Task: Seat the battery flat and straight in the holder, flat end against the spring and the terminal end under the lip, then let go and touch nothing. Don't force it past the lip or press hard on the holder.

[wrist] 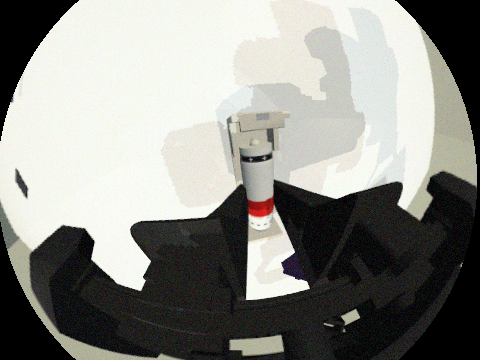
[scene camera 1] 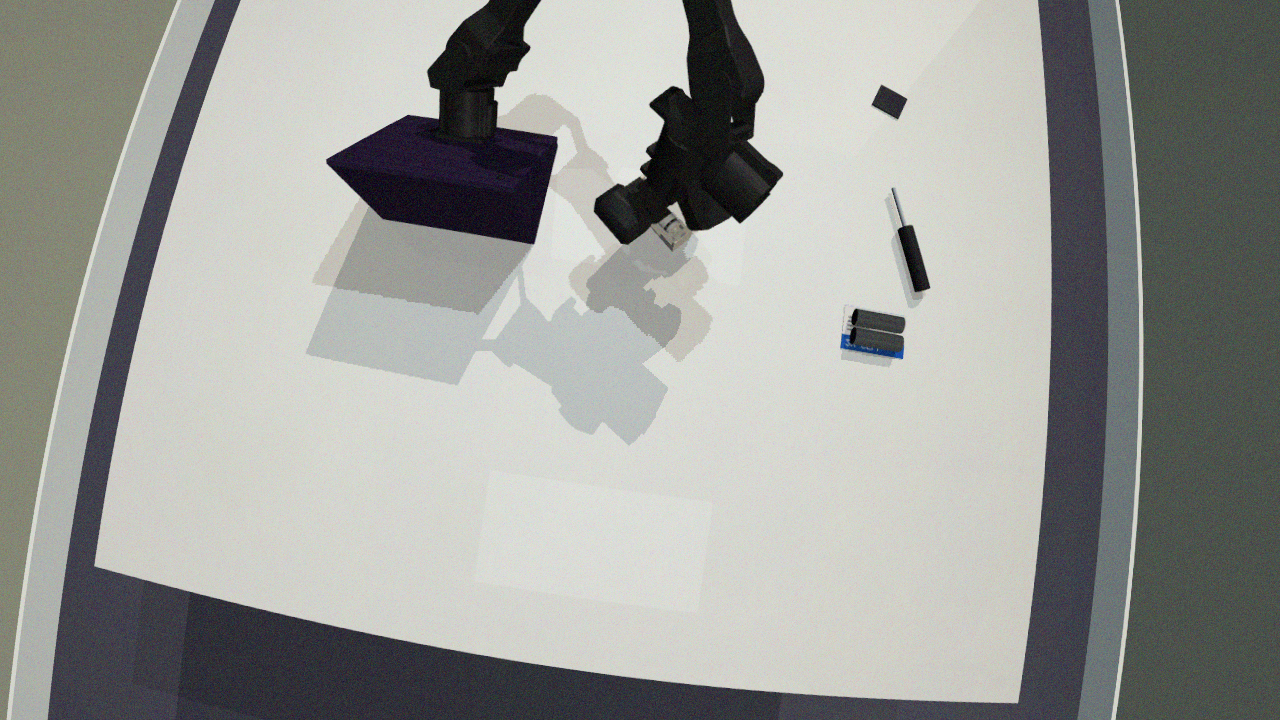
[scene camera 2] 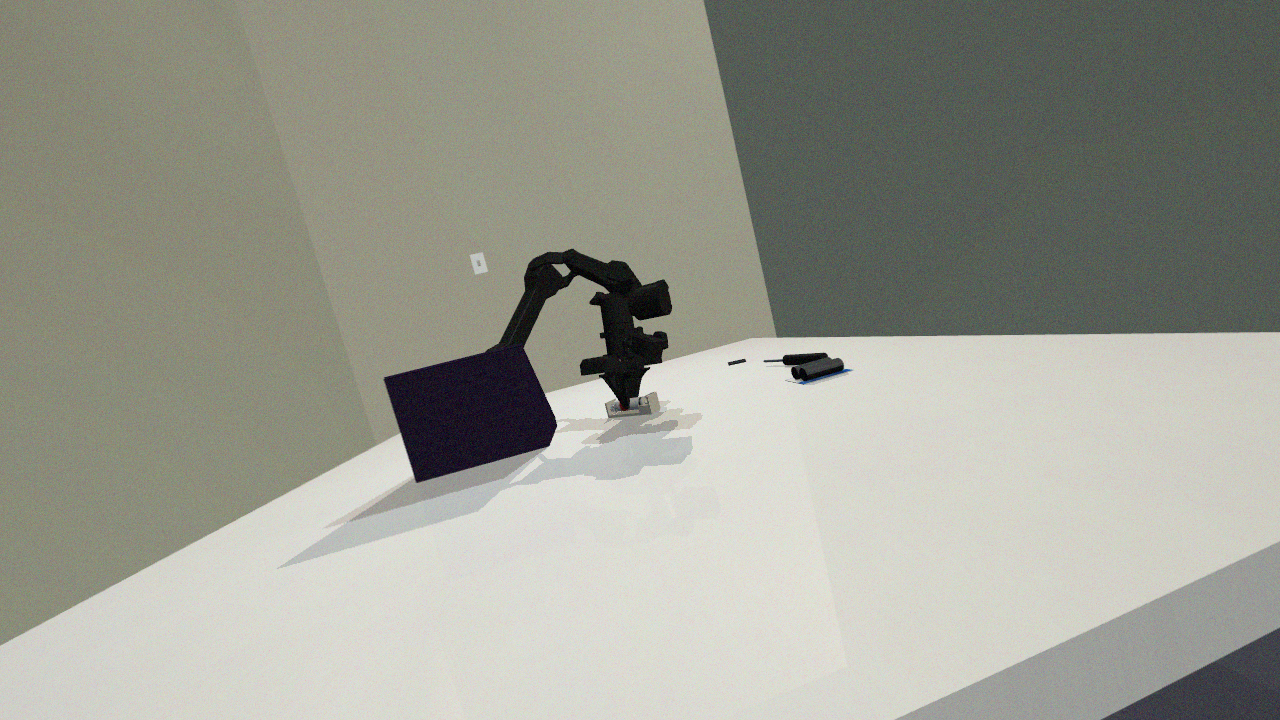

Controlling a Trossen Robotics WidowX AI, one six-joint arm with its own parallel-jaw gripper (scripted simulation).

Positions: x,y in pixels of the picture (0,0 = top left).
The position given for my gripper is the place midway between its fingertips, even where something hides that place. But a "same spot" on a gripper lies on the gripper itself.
my gripper: wrist; scene camera 1 655,211; scene camera 2
same spot on my gripper: (wrist: 198,266) = (scene camera 2: 639,367)
